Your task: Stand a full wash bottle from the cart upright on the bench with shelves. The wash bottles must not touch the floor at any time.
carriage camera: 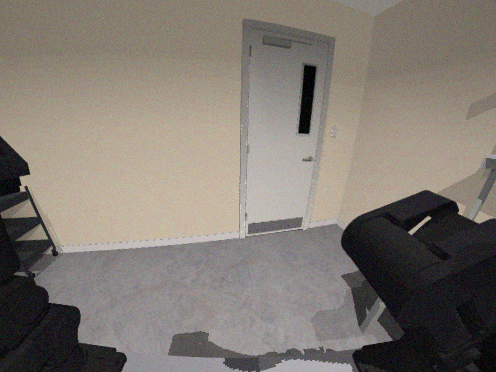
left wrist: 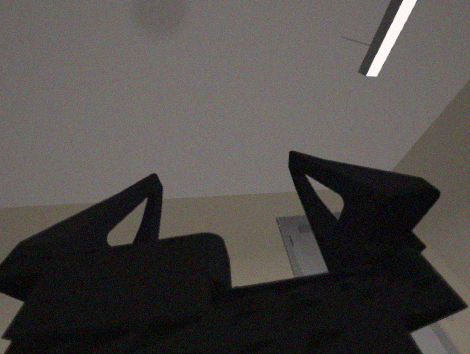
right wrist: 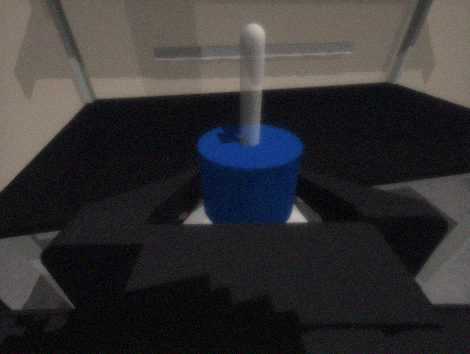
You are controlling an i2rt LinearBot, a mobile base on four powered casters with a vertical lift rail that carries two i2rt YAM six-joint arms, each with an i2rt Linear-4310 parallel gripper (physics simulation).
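Pixels of known places: left gripper, fingertip midpoint: (left wrist: pixel 223 169); left arm's base at its link origin: (carriage camera: pixel 69 369); right arm's base at its link origin: (carriage camera: pixel 405 365).
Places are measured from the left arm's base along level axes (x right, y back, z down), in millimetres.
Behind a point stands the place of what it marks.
The wash bottle (right wrist: pixel 249 185) {x 881, y 0, z -191 mm} shows in the right wrist view as a blue cap with a pale spout pointing up and a bit of white shoulder. It looks upright; its body and fill level are hidden. My right gripper (right wrist: pixel 242 173) {x 939, y 2, z -153 mm} is shut on it just below the cap. Beyond it is a black bench top (right wrist: pixel 135 130) {x 1536, y -325, z 98 mm} with grey posts at its back corners, which looks like the bench with shelves. My left gripper (left wrist: pixel 223 169) {x 2, y -28, z -443 mm} is open and empty, facing the ceiling and upper wall. The right gripper does not show in the carriage view.
In the carriage view, a dark wheeled shelf frame (carriage camera: pixel 42 220) {x -1634, y -1089, z 442 mm} stands at the left edge, a grey post (carriage camera: pixel 483 192) {x 1809, y -606, z -121 mm} rises at the right edge, and a closed door (carriage camera: pixel 277 145) {x 659, y -1586, z -198 mm} is in the far wall. A grey rail (right wrist: pixel 300 50) {x 1990, y 308, z -75 mm} runs behind the bench top.
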